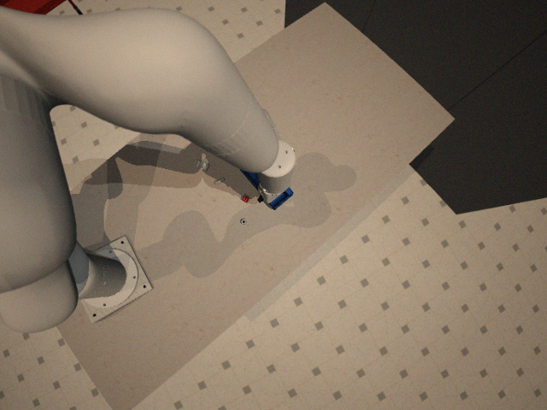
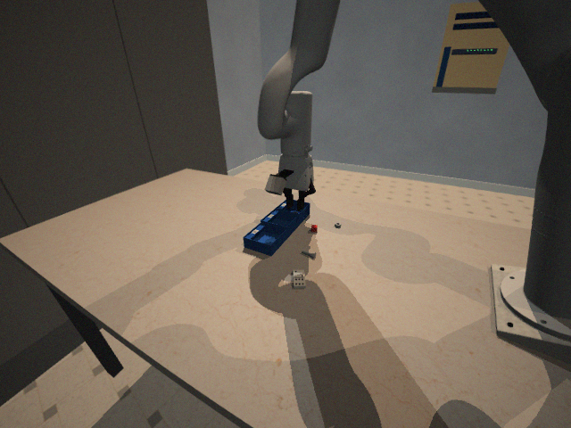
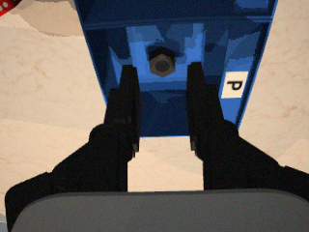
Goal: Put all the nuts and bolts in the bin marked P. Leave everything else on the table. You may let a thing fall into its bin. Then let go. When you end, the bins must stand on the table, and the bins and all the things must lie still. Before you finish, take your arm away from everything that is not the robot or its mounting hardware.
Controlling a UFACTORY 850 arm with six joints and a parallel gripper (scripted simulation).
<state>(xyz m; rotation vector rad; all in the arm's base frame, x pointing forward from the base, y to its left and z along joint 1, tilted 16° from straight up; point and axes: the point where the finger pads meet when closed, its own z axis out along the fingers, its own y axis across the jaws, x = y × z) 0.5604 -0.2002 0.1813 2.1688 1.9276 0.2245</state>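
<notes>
My gripper is now 4 cm above the black nut. Round my hand: blue bin (2 cm ahead, 8 cm to the left, 3 cm below); then grey nut (14 cm behind, 1 cm to the left, 5 cm below); then red die (8 cm behind, 6 cm to the left, 4 cm below).
</notes>
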